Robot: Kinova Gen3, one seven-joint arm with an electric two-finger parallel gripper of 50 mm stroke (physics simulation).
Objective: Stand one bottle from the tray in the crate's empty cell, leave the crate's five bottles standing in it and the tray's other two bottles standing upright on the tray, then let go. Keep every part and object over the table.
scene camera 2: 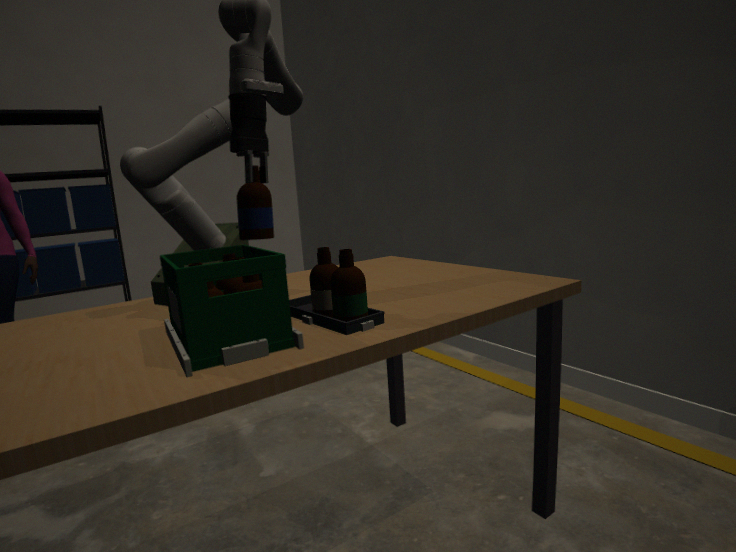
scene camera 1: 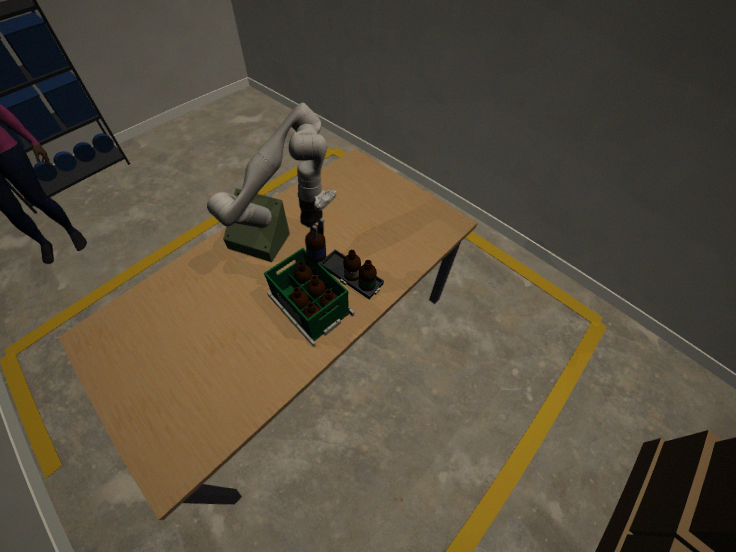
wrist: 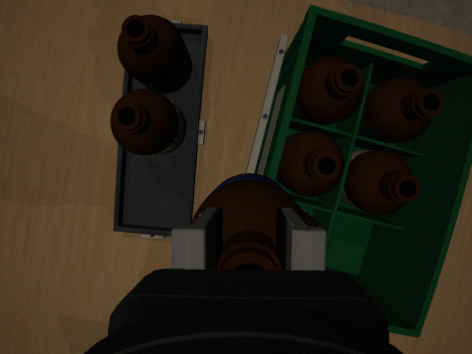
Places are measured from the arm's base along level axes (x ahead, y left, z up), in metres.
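Where they show: gripper, fingertip midpoint: (scene camera 2: pixel 256 183) (scene camera 1: pixel 317 235) (wrist: pixel 249 229); arm's base, origin of the base link: (scene camera 2: pixel 212 246) (scene camera 1: pixel 262 217).
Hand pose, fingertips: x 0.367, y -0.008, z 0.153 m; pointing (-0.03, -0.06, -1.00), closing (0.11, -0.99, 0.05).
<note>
Things, the pixels of their centre, and the offset from my fingertips. "*": a spot on its surface instead. Level surfaces: height alone.
- blue-labelled brown bottle, body centre: (wrist: pixel 249 239) (scene camera 2: pixel 254 202) (scene camera 1: pixel 315 241) dx -0.015, dy -0.004, dz -0.041 m
- green crate, body centre: (wrist: pixel 343 174) (scene camera 2: pixel 222 297) (scene camera 1: pixel 307 294) dx +0.028, dy -0.115, dz -0.223 m
- pale-labelled bottle, body centre: (wrist: pixel 146 122) (scene camera 2: pixel 326 282) (scene camera 1: pixel 352 263) dx +0.060, dy +0.113, dz -0.228 m
- green-labelled bottle, body centre: (wrist: pixel 152 51) (scene camera 2: pixel 348 286) (scene camera 1: pixel 367 273) dx +0.142, dy +0.115, dz -0.228 m
- black tray, surface spot: (wrist: pixel 155 200) (scene camera 1: pixel 334 263) * dx -0.038, dy +0.108, dz -0.305 m
- wooden table, its level: dz -0.310 m
My gripper (scene camera 1: pixel 318 230) (scene camera 2: pixel 256 172) (wrist: pixel 249 229) is shut on the neck of the blue-labelled brown bottle (scene camera 1: pixel 315 243) (scene camera 2: pixel 255 207) (wrist: pixel 249 200), which hangs upright in the air. In the wrist view it appears between tray and crate, overlapping the crate's near left corner. The green crate (scene camera 1: pixel 321 323) (scene camera 2: pixel 249 320) (wrist: pixel 410 292) holds five standing bottles; its empty cell (scene camera 1: pixel 286 289) (wrist: pixel 350 240) is at the robot-base end, on the side away from the tray. The fifth bottle is hidden in the wrist view. A pale-labelled bottle (scene camera 1: pixel 351 264) (scene camera 2: pixel 322 279) (wrist: pixel 145 122) and a green-labelled bottle (scene camera 1: pixel 368 274) (scene camera 2: pixel 348 285) (wrist: pixel 152 52) stand on the black tray (scene camera 1: pixel 335 261) (wrist: pixel 155 200).
Light metal strips (scene camera 1: pixel 291 319) (scene camera 2: pixel 178 347) (wrist: pixel 265 115) and small brackets lie along the crate and tray on the wooden table (scene camera 1: pixel 208 368) (scene camera 2: pixel 89 356). The green base block (scene camera 1: pixel 255 237) stands behind the crate. A person and a shelf rack (scene camera 2: pixel 107 172) are beyond the table.
</note>
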